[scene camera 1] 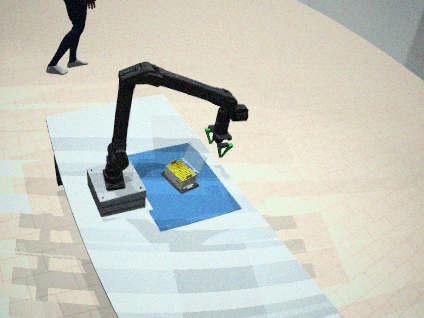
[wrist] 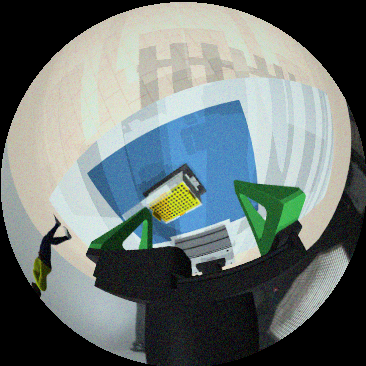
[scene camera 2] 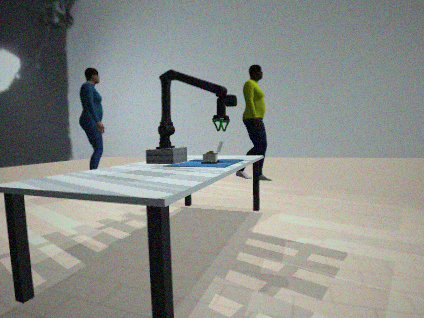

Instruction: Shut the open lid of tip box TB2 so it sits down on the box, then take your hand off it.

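Pixels of known places: gripper, fingertip midpoint: (scene camera 1: 215, 150) (wrist: 189, 199) (scene camera 2: 221, 131); arm's base at its link origin: (scene camera 1: 113, 180) (wrist: 210, 263) (scene camera 2: 165, 148).
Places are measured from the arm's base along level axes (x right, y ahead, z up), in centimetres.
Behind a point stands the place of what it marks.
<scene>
The tip box (scene camera 1: 189, 180) @(x -0.2, y 35.7, z -5.5 cm) (scene camera 2: 210, 158) @(x -0.4, y 36.3, z -6.7 cm) (wrist: 175, 202), grey-white with a yellow tip rack on top, sits on a dark base on the blue mat (scene camera 1: 200, 210) @(x 14.6, y 36.2, z -9.8 cm) (scene camera 2: 232, 162) @(x -9.0, y 48.2, z -9.8 cm) (wrist: 215, 130) @(x 9.1, y 47.5, z -9.8 cm). No label is readable. Its clear lid (scene camera 1: 193, 158) @(x -8.7, y 39.7, z -0.3 cm) (scene camera 2: 220, 146) @(x -6.2, y 40.9, z 0.9 cm) stands open, tilted up and back from the box edge farther from the arm's base. The lid is hard to make out in the wrist view. My gripper (scene camera 1: 215, 149) @(x 0.2, y 44.9, z 10.7 cm) (scene camera 2: 221, 130) @(x 0.2, y 44.9, z 10.7 cm) (wrist: 189, 199) @(x 0.2, y 44.9, z 10.7 cm) is open and empty, fingers pointing down. It hangs well above the box and lid, touching neither.
The arm's grey base block (scene camera 1: 117, 200) @(x 10.5, y -0.5, z -1.8 cm) (scene camera 2: 166, 155) @(x 9.2, y 7.8, z -4.4 cm) (wrist: 205, 239) @(x 0.0, y 11.7, z -5.9 cm) stands beside the mat on the white table (scene camera 1: 215, 270) @(x 47.3, y 30.3, z -10.1 cm) (scene camera 2: 100, 182) @(x 80.9, y 30.0, z -10.1 cm) (wrist: 300, 125) @(x 45.2, y 47.2, z -10.1 cm). Two people, one in blue (scene camera 2: 91, 110) and one in yellow (scene camera 2: 254, 100) (wrist: 42, 270), stand beyond the table.
</scene>
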